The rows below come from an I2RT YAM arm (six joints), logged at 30 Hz.
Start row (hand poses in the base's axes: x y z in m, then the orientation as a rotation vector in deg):
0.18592, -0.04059, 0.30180, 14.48, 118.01, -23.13
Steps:
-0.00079, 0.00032, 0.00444, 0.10, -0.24, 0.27
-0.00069, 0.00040, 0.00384, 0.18, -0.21, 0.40
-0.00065, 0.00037, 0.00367, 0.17, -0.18, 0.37
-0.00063, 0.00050, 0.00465, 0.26, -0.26, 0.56
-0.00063, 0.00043, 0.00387, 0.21, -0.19, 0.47
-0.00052, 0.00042, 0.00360, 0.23, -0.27, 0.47
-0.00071, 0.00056, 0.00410, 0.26, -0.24, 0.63
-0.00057, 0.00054, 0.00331, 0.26, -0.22, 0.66
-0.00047, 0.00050, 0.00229, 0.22, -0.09, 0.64
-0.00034, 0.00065, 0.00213, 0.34, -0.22, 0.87
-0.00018, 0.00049, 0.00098, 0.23, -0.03, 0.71
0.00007, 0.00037, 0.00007, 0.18, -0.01, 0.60
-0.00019, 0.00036, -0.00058, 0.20, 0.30, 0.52
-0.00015, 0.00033, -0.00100, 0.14, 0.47, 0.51
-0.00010, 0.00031, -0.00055, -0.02, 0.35, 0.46
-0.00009, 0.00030, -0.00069, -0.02, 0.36, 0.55
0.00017, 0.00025, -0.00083, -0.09, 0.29, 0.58
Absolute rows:
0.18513, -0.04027, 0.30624, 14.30, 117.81, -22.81
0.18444, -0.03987, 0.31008, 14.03, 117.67, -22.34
0.18379, -0.03950, 0.31375, 13.78, 117.55, -21.90
0.18316, -0.03900, 0.31840, 13.40, 117.38, -21.24
0.18253, -0.03857, 0.32227, 13.07, 117.26, -20.70
0.18201, -0.03815, 0.32587, 12.76, 117.07, -20.13
0.18130, -0.03759, 0.32997, 12.30, 116.92, -19.43
0.18073, -0.03705, 0.33328, 11.81, 116.79, -18.72
0.18026, -0.03655, 0.33557, 11.30, 116.77, -18.08
0.17992, -0.03590, 0.33770, 10.65, 116.65, -17.16
0.17974, -0.03541, 0.33868, 10.07, 116.69, -16.48
0.17981, -0.03504, 0.33875, 9.57, 116.73, -15.92
0.17962, -0.03468, 0.33817, 9.13, 117.08, -15.43
0.17947, -0.03435, 0.33717, 8.64, 117.58, -15.03
0.17937, -0.03404, 0.33662, 8.12, 117.94, -14.81
0.17928, -0.03374, 0.33593, 7.50, 118.31, -14.53
0.17945, -0.03349, 0.33510, 6.81, 118.59, -14.30

